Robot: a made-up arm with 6 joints.
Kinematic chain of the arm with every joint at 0, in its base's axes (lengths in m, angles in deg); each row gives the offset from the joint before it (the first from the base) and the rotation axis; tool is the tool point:
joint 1: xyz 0 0 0.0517 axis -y
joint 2: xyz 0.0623 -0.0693 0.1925 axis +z
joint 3: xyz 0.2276 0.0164 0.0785 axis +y
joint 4: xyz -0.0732 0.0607 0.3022 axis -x
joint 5: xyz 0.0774 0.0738 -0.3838 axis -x
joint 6: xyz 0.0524 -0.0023 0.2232 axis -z
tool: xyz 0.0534 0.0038 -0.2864
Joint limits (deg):
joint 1: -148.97..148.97
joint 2: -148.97..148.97
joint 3: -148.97..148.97
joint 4: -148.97..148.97
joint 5: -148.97..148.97
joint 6: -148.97..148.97
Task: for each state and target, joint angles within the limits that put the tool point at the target. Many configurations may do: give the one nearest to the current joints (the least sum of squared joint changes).
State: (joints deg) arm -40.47 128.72 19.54 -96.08 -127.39 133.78
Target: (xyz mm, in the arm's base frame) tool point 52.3 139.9 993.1
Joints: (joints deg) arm -37.86 122.84 25.99 -109.43 -124.65 131.34
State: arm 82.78 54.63 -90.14 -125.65 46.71 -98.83
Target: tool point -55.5 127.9 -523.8
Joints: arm 119.20 36.34 -88.71 -113.43 45.73 -97.40
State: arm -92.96 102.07 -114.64 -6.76 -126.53 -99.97
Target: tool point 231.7 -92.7 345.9
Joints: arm -83.44 120.64 -126.81 -26.33 -129.59 -101.24
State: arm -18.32 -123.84 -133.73 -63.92 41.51 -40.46
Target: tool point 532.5 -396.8 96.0
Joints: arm -23.93 -125.89 -121.61 -66.36 37.66 -43.46
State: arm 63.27 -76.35 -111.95 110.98 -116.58 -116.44
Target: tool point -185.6 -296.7 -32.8
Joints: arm 82.63 -49.07 -125.89 94.23 -92.58 -130.90
